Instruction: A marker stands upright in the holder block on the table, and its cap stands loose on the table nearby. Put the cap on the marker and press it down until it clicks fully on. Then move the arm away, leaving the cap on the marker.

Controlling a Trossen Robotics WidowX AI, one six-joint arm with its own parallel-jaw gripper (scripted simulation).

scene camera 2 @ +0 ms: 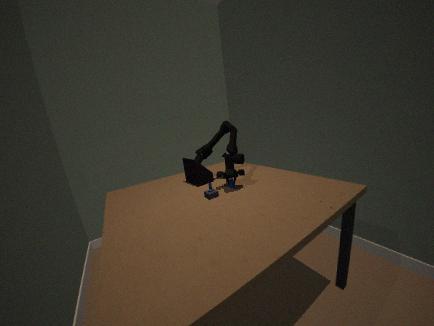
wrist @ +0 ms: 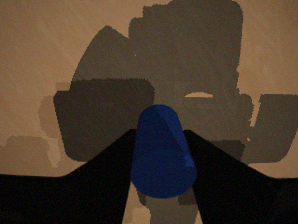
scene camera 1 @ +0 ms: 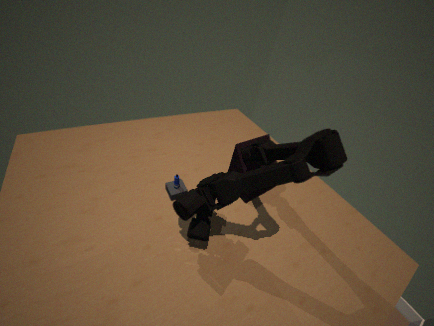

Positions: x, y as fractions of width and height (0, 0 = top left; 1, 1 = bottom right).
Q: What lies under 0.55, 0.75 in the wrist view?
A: A blue cap.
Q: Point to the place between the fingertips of my gripper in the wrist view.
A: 0.54, 0.60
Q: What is my gripper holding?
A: A blue cap.
